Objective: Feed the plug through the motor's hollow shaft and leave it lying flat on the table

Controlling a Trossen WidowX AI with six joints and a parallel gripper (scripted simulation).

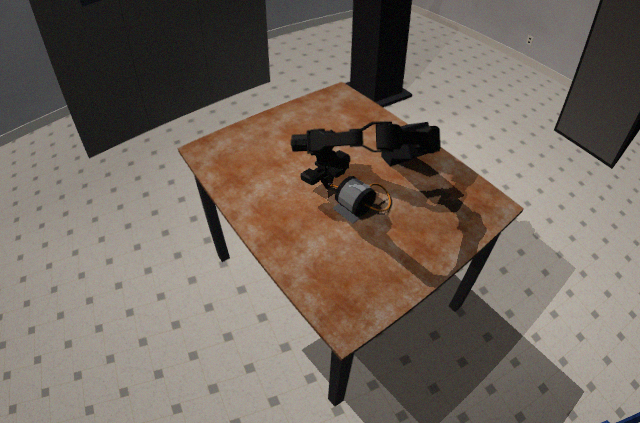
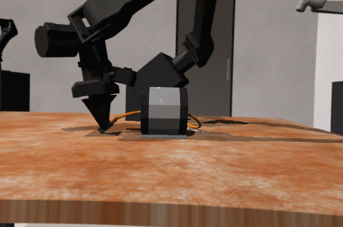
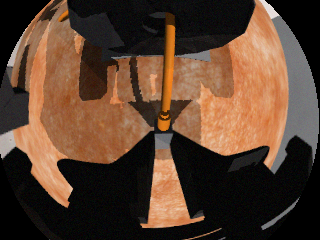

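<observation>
Now: hand 3 cm above the grey plug and 1 cm to the right of it.
</observation>
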